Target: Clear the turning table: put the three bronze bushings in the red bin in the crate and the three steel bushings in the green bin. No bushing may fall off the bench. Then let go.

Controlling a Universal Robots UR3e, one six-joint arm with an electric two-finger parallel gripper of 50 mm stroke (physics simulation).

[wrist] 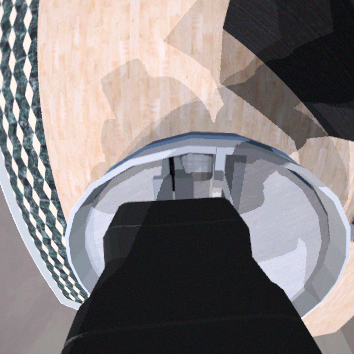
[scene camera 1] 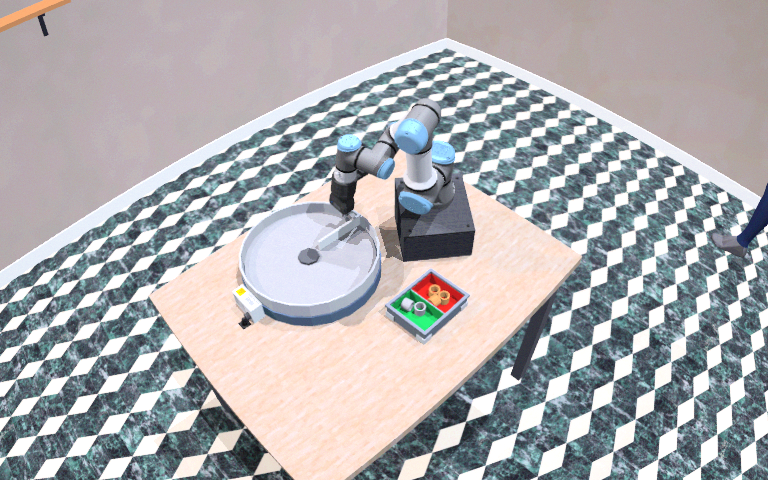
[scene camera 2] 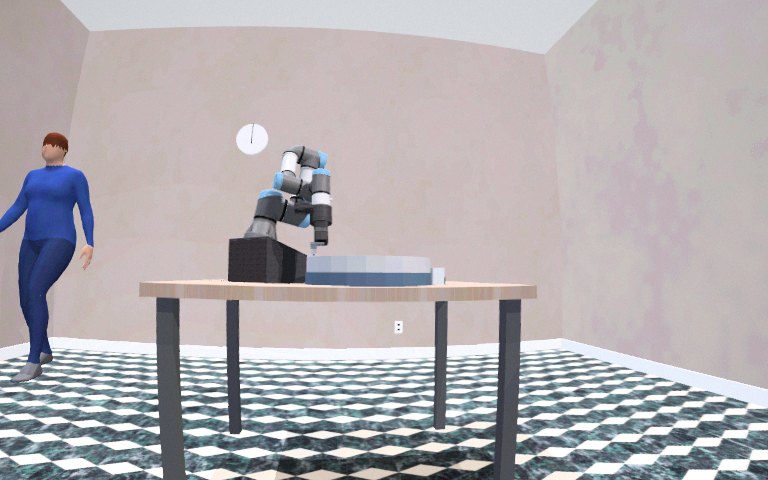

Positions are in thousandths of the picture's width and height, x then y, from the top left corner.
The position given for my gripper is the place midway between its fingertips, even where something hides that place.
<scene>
I see my gripper (scene camera 2: 408,547), a turning table (scene camera 1: 395,553) and a crate (scene camera 1: 551,682).
My gripper also shows in the wrist view (wrist: 482,470). The turning table also shows in the wrist view (wrist: 829,617).
</scene>
